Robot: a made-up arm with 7 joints.
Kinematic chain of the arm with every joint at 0, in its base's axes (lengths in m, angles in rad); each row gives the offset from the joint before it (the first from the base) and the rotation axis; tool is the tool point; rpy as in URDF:
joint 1: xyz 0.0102 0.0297 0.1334 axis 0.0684 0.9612 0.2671
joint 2: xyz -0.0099 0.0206 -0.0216 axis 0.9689 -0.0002 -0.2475
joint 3: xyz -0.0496 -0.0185 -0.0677 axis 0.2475 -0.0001 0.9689
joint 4: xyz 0.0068 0.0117 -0.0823 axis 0.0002 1 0
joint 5: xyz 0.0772 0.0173 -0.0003 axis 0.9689 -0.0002 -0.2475
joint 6: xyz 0.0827 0.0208 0.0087 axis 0.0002 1 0
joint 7: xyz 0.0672 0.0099 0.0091 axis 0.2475 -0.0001 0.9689
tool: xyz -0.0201 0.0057 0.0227 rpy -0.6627 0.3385 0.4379
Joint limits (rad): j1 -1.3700..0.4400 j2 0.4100..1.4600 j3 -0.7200..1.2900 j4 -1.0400..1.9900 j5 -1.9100..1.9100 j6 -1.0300..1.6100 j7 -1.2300..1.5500
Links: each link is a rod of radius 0.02 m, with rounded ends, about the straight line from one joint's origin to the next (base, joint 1, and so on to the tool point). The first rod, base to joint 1, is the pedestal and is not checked.
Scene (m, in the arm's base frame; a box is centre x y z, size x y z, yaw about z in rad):
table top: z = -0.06
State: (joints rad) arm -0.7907 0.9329 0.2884 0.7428 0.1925 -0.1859 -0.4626
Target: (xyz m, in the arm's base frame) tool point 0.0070 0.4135 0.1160
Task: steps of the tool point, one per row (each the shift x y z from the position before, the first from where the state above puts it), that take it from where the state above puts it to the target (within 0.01 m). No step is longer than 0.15 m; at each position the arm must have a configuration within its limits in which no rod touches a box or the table.
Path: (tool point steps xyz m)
1: -0.0597 0.0848 -0.0185
2: -0.0818 0.0612 -0.0193
3: -0.0904 0.0334 -0.0185

